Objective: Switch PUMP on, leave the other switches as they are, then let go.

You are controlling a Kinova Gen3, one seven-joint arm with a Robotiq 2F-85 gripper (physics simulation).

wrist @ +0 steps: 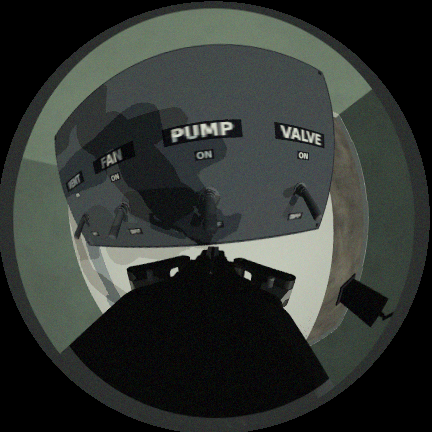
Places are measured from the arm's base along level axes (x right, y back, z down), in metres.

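Where they show: gripper, between the fingertips: [212, 253].
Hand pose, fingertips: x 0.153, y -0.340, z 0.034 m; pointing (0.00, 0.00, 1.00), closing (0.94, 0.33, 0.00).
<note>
After its pixels a point has its place.
The dark grey switch panel [265, 90] @(z -0.038, x 0.266, y -0.501 m) fills the upper middle of the wrist view. The PUMP label [202, 131] @(z -0.015, x 0.186, y -0.471 m) is at its centre, with an ON mark [204, 155] @(z -0.003, x 0.180, y -0.449 m) below it. The PUMP switch lever [209, 207] @(z -0.006, x 0.169, y -0.396 m) points down, away from the ON mark, in shadow. My gripper [212, 253] @(z 0.034, x 0.153, y -0.340 m) is shut and empty, its fingertips together just below the lever's lower end in the view. I cannot tell whether they touch it. The FAN lever [119, 220] @(z -0.002, x 0.056, y -0.417 m), the VENT lever [82, 226] @(z 0.003, x -0.061, y -0.440 m) and the VALVE lever [309, 202] @(z -0.005, x 0.281, y -0.370 m) also point down.
A white surface [315, 270] @(z 0.113, x 0.383, y -0.163 m) shows below the panel, and a brown surface [350, 200] lies to the right. A black box-like object [364, 301] is at the lower right. Green surroundings [200, 27] show beyond the panel. The arm's shadow falls on the panel's left and middle.
</note>
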